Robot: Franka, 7 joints.
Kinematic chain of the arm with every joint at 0, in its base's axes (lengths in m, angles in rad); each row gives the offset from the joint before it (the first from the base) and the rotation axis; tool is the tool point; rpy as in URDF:
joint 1: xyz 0 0 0.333 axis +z
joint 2: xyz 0 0 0 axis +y
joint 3: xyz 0 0 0.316 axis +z
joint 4: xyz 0.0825 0 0 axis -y
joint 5: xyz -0.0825 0 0.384 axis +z
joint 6: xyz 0 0 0 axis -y
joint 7: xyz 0.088 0 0 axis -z
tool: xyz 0 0 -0.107 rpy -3.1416 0 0
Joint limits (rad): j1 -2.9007..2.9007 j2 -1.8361..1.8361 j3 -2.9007..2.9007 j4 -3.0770..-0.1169 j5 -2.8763..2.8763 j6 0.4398..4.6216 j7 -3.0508..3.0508
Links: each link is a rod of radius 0.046 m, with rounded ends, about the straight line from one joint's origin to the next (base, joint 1, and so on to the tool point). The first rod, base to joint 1, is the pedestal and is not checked.
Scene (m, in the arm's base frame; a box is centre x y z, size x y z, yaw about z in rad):
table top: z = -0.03
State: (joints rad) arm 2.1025 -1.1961 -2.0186 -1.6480 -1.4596 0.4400 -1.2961
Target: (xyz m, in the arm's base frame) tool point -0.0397 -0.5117 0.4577
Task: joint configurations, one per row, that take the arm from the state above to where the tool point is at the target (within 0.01 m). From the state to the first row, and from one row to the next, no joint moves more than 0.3 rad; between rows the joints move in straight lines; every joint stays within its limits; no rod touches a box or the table.
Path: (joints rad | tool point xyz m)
1: 1.8356 -0.9278 -2.2203 -1.6873 -1.4238 0.4399 -1.2961 | 0.3710 -0.3992 0.2595
2: 1.5688 -0.6595 -2.4220 -1.7265 -1.3881 0.4399 -1.2961 | 0.1783 -0.5086 0.3498
3: 1.3019 -0.3913 -2.6236 -1.7658 -1.3523 0.4398 -1.2961 | -0.0397 -0.5117 0.4577

